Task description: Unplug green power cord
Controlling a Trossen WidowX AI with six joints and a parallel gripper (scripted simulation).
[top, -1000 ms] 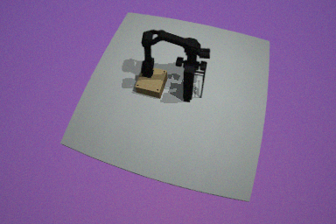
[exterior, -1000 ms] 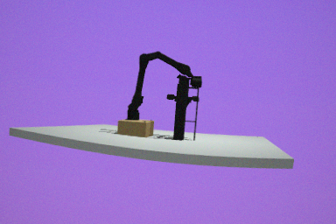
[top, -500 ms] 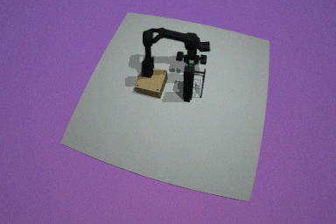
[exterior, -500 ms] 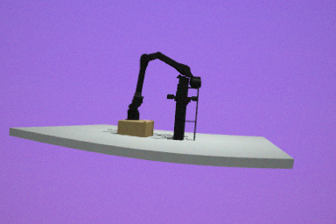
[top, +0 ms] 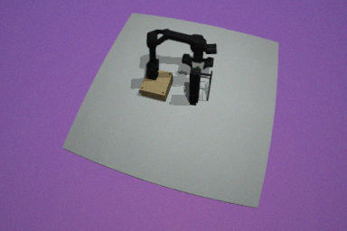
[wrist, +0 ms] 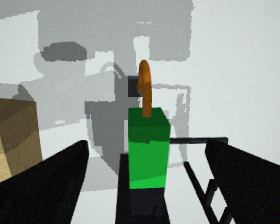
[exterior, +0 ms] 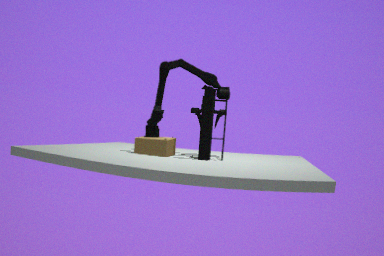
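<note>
Right now the green plug is 1 cm ahead of my gripper tip, 3 cm to the right of it and 1 cm below it. Also, from my gripper tip: dark grey block 1 cm to the left, 15 cm below; tall black column 2 cm ahead, 17 cm to the right, 2 cm above.
</note>
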